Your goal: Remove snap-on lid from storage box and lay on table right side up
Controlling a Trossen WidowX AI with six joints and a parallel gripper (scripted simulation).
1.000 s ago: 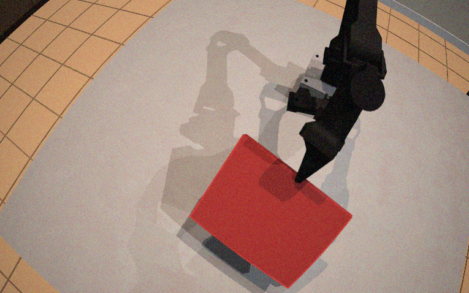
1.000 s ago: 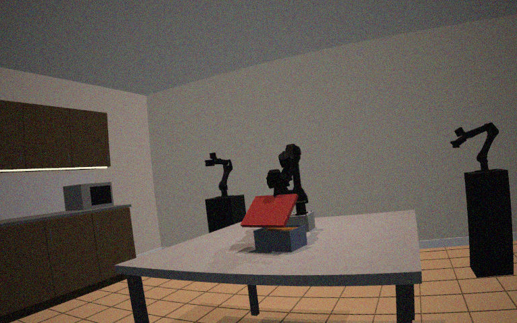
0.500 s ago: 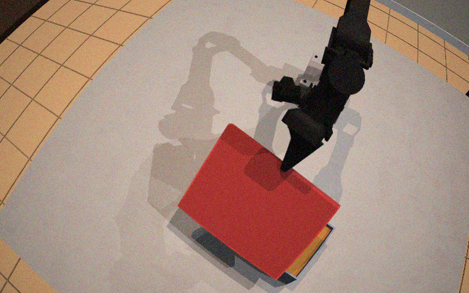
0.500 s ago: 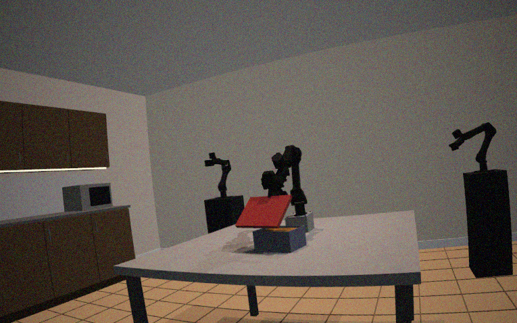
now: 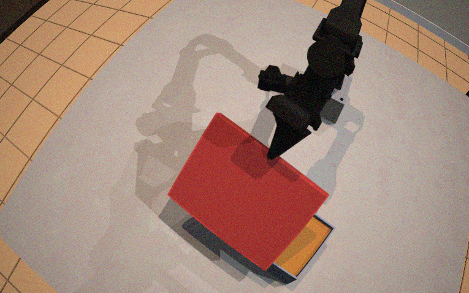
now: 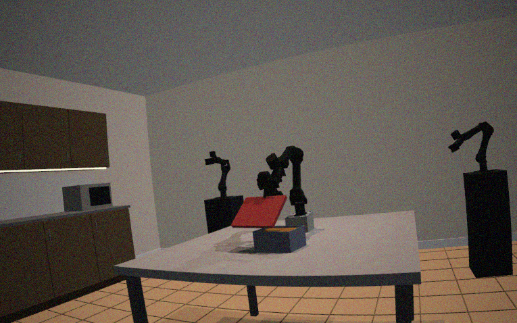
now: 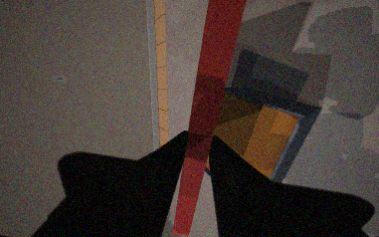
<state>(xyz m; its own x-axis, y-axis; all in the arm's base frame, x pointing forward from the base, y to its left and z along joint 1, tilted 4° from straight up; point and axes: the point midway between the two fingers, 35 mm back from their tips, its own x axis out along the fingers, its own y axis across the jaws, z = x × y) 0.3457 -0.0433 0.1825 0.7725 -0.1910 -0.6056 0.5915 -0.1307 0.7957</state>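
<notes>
Right now the lid is 60 mm ahead of my gripper tip, 10 mm to the right of it and 50 mm below it. From my gripper tip the other things lie so: storage box: 60 mm ahead, 70 mm to the left, 190 mm below.
</notes>
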